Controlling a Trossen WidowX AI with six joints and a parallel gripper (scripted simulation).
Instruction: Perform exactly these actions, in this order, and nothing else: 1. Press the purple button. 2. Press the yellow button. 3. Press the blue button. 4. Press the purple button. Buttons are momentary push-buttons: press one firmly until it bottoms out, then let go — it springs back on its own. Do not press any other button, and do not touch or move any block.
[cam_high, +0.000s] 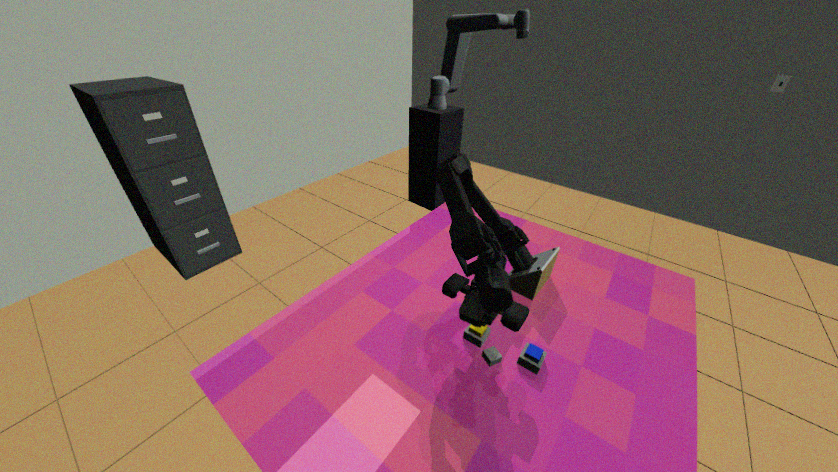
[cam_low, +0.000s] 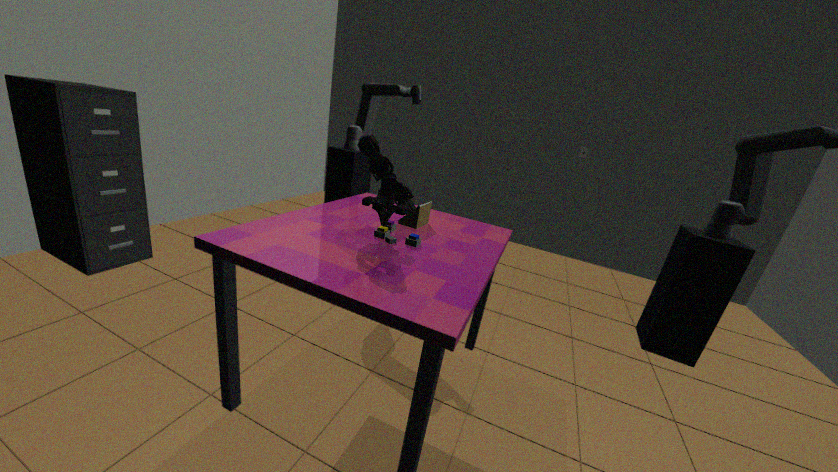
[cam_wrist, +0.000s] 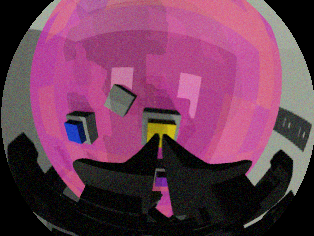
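Right now the yellow button is 1 cm below my gripper tip. The rest, counted from my gripper tip: blue button 13 cm to the left, 3 cm behind, 1 cm below; small grey block 6 cm to the left, 4 cm below, 3 cm ahead; purple button 10 cm behind, 3 cm to the right, 1 cm below.
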